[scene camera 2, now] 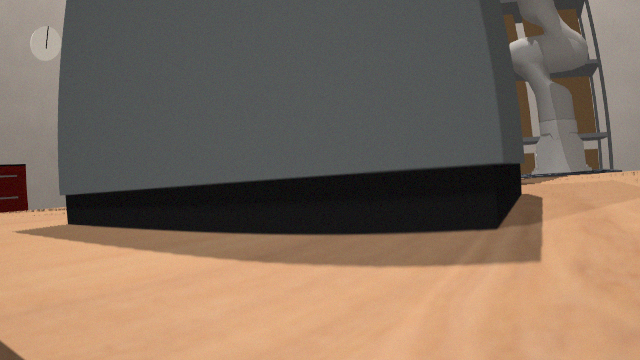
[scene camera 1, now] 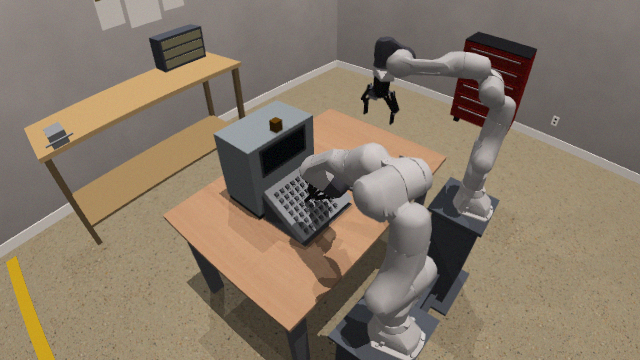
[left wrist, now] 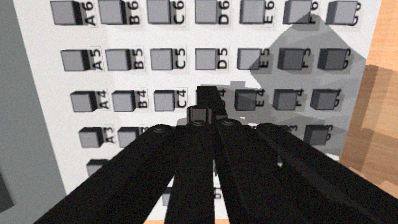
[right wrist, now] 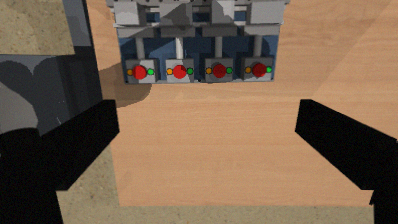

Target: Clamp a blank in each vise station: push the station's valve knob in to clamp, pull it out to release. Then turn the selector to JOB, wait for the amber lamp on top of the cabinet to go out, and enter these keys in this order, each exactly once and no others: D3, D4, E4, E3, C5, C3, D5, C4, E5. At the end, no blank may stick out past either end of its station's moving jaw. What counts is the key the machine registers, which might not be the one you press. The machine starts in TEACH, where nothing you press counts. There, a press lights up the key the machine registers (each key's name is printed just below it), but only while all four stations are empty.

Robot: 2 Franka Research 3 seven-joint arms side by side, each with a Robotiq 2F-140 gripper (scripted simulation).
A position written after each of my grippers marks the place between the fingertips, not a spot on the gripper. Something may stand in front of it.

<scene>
In view: my left gripper (left wrist: 206, 101), my right gripper (right wrist: 207, 115) and a keypad (scene camera 1: 294, 230).
The keypad also shows in the left wrist view (left wrist: 43, 40).
</scene>
